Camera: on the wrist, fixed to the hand. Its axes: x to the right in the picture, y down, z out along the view.
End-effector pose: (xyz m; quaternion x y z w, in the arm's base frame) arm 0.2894 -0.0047 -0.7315 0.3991 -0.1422 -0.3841 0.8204
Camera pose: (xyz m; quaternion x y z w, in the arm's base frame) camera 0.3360 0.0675 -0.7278 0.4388 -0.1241 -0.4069 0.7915
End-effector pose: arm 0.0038 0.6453 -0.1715 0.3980 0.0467 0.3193 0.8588
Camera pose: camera -0.0632 0.6988 -0.1786 0.4191 0.0890 0.2872 0.8567
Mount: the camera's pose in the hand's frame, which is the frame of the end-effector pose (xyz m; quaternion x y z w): -0.0230 0.0548 -0.0622 0.0339 0.0169 -0.0427 0.9984
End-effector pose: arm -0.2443 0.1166 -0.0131 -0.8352 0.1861 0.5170 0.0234
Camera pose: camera -0.2186 0.0578 0.0442 -0.8497 0.1681 0.4947 0.0706
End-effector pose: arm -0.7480 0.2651 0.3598 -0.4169 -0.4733 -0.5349 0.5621
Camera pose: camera -0.6876 0.2136 0.3267 -0.3679 -0.4990 -0.5491 0.5605
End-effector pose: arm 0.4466 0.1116 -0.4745 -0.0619 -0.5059 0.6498 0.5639
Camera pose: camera 0.4586 0.1380 -0.5555 -0.0321 -0.4762 0.6408 0.6014
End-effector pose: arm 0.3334 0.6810 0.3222 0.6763 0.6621 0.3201 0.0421
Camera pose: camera 0.3525 0.6304 0.3891 0.6429 0.7015 0.3068 0.0216
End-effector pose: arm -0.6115 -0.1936 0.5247 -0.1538 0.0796 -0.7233 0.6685
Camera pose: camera -0.5790 -0.1816 0.4460 -0.1221 0.0597 -0.7559 0.6404
